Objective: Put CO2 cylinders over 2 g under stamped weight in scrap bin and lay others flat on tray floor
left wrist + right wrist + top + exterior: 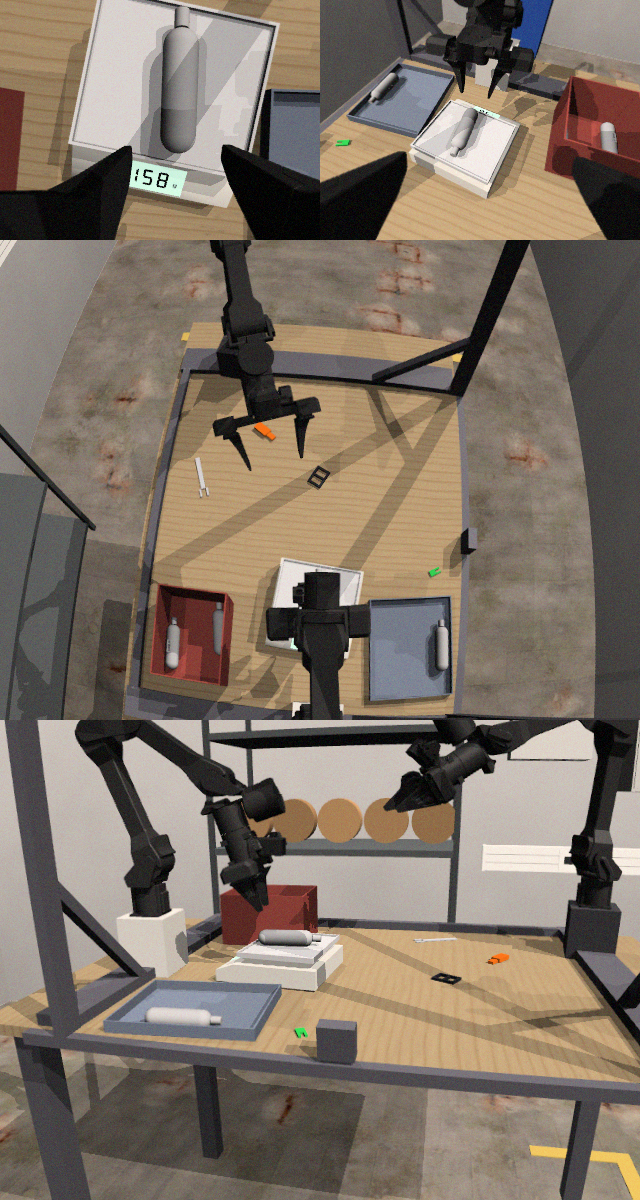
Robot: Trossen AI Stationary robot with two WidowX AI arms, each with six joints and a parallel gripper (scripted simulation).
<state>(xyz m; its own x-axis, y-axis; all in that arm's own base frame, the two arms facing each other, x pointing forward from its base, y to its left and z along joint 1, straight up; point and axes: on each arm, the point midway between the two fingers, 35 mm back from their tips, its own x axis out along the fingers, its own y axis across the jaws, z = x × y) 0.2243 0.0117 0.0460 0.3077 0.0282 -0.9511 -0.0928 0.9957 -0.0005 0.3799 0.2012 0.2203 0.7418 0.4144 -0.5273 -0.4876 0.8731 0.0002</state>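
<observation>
My left gripper is now 1 cm past the scale plate, 6 cm to the left of it and 11 cm above it. Also, from my left hand: red scrap bin: 26 cm ahead, 2 cm to the right, 13 cm below; then blue-grey tray: 20 cm behind, 10 cm to the left, 16 cm below; then white scale: 1 cm behind, 5 cm to the right, 13 cm below.
</observation>
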